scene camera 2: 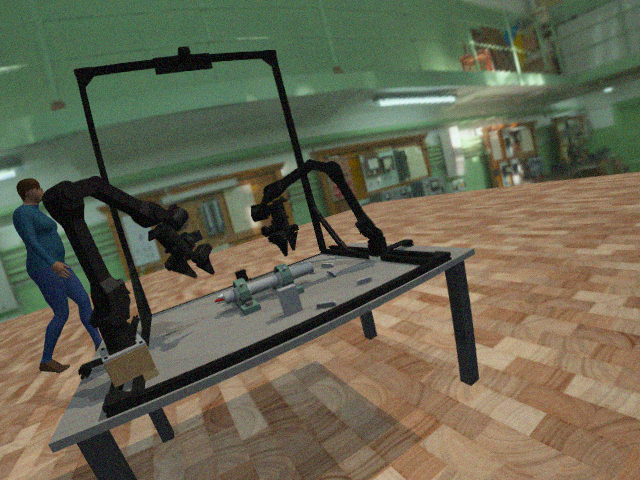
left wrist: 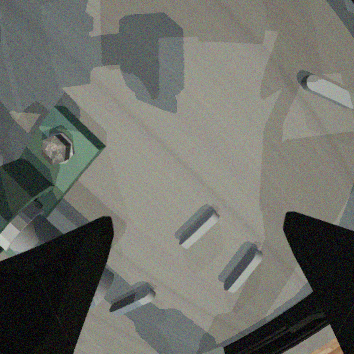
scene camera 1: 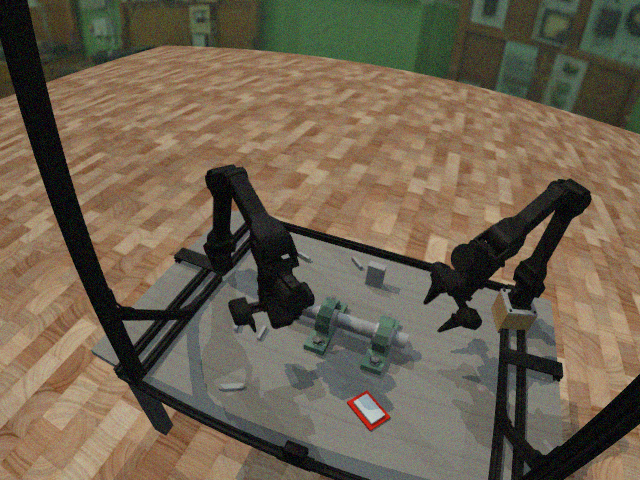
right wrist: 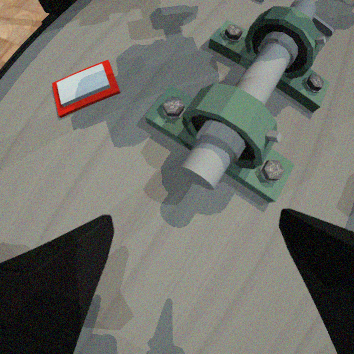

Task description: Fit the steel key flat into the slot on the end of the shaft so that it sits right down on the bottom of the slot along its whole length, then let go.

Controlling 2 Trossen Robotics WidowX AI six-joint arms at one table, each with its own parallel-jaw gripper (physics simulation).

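Places are measured from the left arm's base along level axes (x ahead, y left, z up), in metres.
Pixels of known places: left gripper, fingertip midpoint: (scene camera 2: pixel 290 253) (left wrist: pixel 199 224) (scene camera 1: pixel 272 326); right gripper, fingertip midpoint: (scene camera 2: pixel 205 275) (scene camera 1: pixel 431 317) (right wrist: pixel 196 221); left arm's base, origin of the base link: (scene camera 2: pixel 379 253) (scene camera 1: pixel 221 266); right arm's base, origin of the base link: (scene camera 2: pixel 121 346) (scene camera 1: pixel 519 301).
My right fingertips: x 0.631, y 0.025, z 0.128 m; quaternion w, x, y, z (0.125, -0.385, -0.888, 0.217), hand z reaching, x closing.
For each thing: its top centre in the pictures, then the offset to it from my right fingertips.
- pale shaft, middle of its top: (right wrist: pixel 274 54) (scene camera 1: pixel 347 316) (scene camera 2: pixel 268 276) 0.074 m down, 0.199 m back, 0.037 m right
- second key, middle of its top: (left wrist: pixel 243 275) (scene camera 1: pixel 237 319) 0.131 m down, 0.460 m back, 0.165 m right
- third key, middle of its top: (left wrist: pixel 129 306) (right wrist: pixel 319 19) 0.131 m down, 0.423 m back, 0.030 m right
- rounded key, middle of its top: (left wrist: pixel 333 91) (scene camera 1: pixel 231 386) 0.138 m down, 0.348 m back, 0.337 m right
- red-rimmed pad, middle of its top: (right wrist: pixel 81 82) (scene camera 1: pixel 369 408) 0.133 m down, 0.043 m back, 0.219 m right
- grey block, middle of its top: (scene camera 2: pixel 286 287) (scene camera 1: pixel 377 265) 0.071 m down, 0.210 m back, 0.186 m left
The pale shaft (scene camera 1: pixel 356 326) (scene camera 2: pixel 263 282) (right wrist: pixel 265 72) lies level in two green bearing blocks. Its slot does not show; its left end is partly behind my left gripper in scene camera 1. Small steel keys lie loose on the table: one key (scene camera 1: pixel 262 332) (left wrist: pixel 200 231), a second key (scene camera 1: pixel 236 327) (left wrist: pixel 243 270), a third key (left wrist: pixel 135 300) near the shaft end, and a rounded key (scene camera 1: pixel 232 385) (left wrist: pixel 330 91) farther off. My left gripper (scene camera 1: pixel 266 325) (scene camera 2: pixel 289 251) (left wrist: pixel 199 224) is open and empty above the keys. My right gripper (scene camera 1: pixel 433 316) (scene camera 2: pixel 203 273) (right wrist: pixel 196 221) is open and empty, beyond the other shaft end.
A red-rimmed pad (scene camera 1: pixel 368 424) (right wrist: pixel 115 80) with a pale top lies in front of the shaft. A grey block (scene camera 1: pixel 375 274) (scene camera 2: pixel 289 299) stands behind it, with small bars (scene camera 1: pixel 305 257) (scene camera 1: pixel 357 262) nearby. The green bearing block (scene camera 1: pixel 381 335) (right wrist: pixel 230 107) is bolted down.
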